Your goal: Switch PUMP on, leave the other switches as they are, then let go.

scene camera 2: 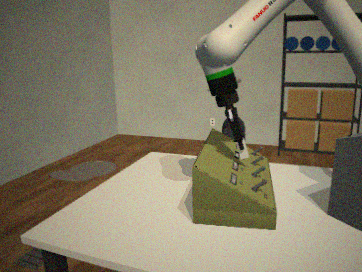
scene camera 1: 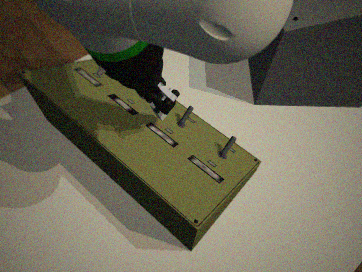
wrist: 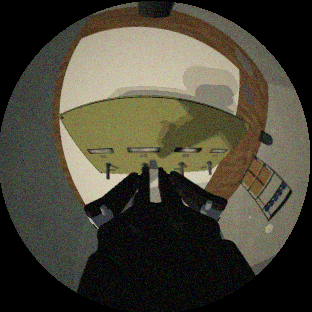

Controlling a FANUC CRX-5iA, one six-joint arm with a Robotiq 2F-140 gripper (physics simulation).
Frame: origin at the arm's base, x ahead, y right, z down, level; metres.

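Seen in the pictures: gripper, fingertip midpoint: [scene camera 2: 245,157] [scene camera 1: 164,113] [wrist: 152,165].
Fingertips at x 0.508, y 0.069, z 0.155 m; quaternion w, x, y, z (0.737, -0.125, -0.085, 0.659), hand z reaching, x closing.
A point is followed by its place in that frame.
The olive sloped panel [scene camera 1: 120,160] @[x 0.651, y 0.027, z 0.119 m] [scene camera 2: 230,205] @[x 0.525, y -0.145, z 0.235 m] [wrist: 145,120] @[x 0.612, y 0.044, z 0.140 m] carries a row of lever switches, with blurred labels. The PUMP lever [scene camera 1: 185,116] @[x 0.461, y 0.049, z 0.191 m] [scene camera 2: 258,173] @[x 0.458, y 0.046, z 0.198 m] [wrist: 145,165] @[x 0.475, y 0.055, z 0.203 m], second from the left in the wrist view, leans away from its label [scene camera 1: 161,135] @[x 0.540, y 0.043, z 0.177 m] [wrist: 143,149] @[x 0.537, y 0.045, z 0.178 m], like the VALVE lever [scene camera 1: 228,147] @[x 0.450, y -0.071, z 0.191 m] [scene camera 2: 259,186] @[x 0.448, y -0.074, z 0.197 m] [wrist: 108,170] @[x 0.451, y -0.063, z 0.194 m] beside it. My gripper [scene camera 1: 161,114] @[x 0.508, y 0.069, z 0.155 m] [scene camera 2: 243,154] @[x 0.508, y 0.069, z 0.155 m] [wrist: 152,165] @[x 0.508, y 0.069, z 0.155 m] is shut and empty. Its tips are on the label side of the lever row, close over the face near PUMP; contact cannot be told. The gripper partly hides the PUMP lever in the wrist view.
The FAN lever [wrist: 182,168] @[x 0.476, y 0.172, z 0.193 m] and DRIVE lever [scene camera 1: 100,71] [wrist: 209,167] @[x 0.482, y 0.288, z 0.193 m] stand farther along the row. A dark grey block [scene camera 1: 310,65] @[x 0.163, y -0.068, z 0.148 m] [scene camera 2: 347,182] @[x 0.192, y -0.040, z 0.175 m] stands beside the panel on the white table [scene camera 1: 280,215] @[x 0.435, y -0.241, z 0.307 m] [scene camera 2: 120,205] @[x 0.916, y -0.104, z 0.307 m]. A shelf rack [scene camera 2: 282,75] stands behind.
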